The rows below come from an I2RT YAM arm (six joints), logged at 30 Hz.
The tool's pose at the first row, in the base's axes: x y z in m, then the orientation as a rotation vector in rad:
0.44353 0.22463 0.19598 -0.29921 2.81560 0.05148
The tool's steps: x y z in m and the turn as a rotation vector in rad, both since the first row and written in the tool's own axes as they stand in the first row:
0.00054 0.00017 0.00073 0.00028 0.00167 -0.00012
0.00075 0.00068 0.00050 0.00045 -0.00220 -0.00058
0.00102 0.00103 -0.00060 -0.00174 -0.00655 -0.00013
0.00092 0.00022 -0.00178 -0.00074 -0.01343 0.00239
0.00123 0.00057 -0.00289 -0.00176 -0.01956 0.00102
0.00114 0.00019 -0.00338 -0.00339 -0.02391 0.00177
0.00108 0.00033 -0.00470 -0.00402 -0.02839 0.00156
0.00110 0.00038 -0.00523 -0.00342 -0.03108 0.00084
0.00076 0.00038 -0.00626 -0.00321 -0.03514 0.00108
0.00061 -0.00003 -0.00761 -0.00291 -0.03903 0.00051
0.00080 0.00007 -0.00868 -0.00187 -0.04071 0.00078
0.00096 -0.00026 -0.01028 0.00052 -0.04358 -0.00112
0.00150 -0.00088 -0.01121 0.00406 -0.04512 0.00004
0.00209 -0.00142 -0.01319 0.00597 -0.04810 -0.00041
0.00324 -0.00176 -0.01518 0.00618 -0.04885 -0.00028
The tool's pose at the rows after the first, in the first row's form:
0.44321 0.22474 0.19512 -0.29949 2.81722 0.05083
0.44284 0.22518 0.19528 -0.29969 2.81330 0.05102
0.44218 0.22539 0.19624 -0.29909 2.80918 0.05479
0.44209 0.22454 0.19739 -0.29459 2.80272 0.05486
0.44140 0.22475 0.19836 -0.29608 2.79648 0.05681
0.44142 0.22436 0.19885 -0.29494 2.79237 0.05983
0.44105 0.22442 0.20012 -0.29489 2.78793 0.06126
0.44086 0.22443 0.20062 -0.29547 2.78511 0.06062
0.44087 0.22443 0.20171 -0.29466 2.78112 0.06091
0.44069 0.22397 0.20304 -0.29496 2.77715 0.06088
0.44017 0.22395 0.20400 -0.29417 2.77548 0.05971
0.43962 0.22349 0.20547 -0.29596 2.77220 0.05634
0.43896 0.22271 0.20619 -0.29338 2.77066 0.05187
0.43794 0.22193 0.20789 -0.29325 2.76753 0.04951
0.43634 0.22124 0.20943 -0.29294 2.76679 0.04935

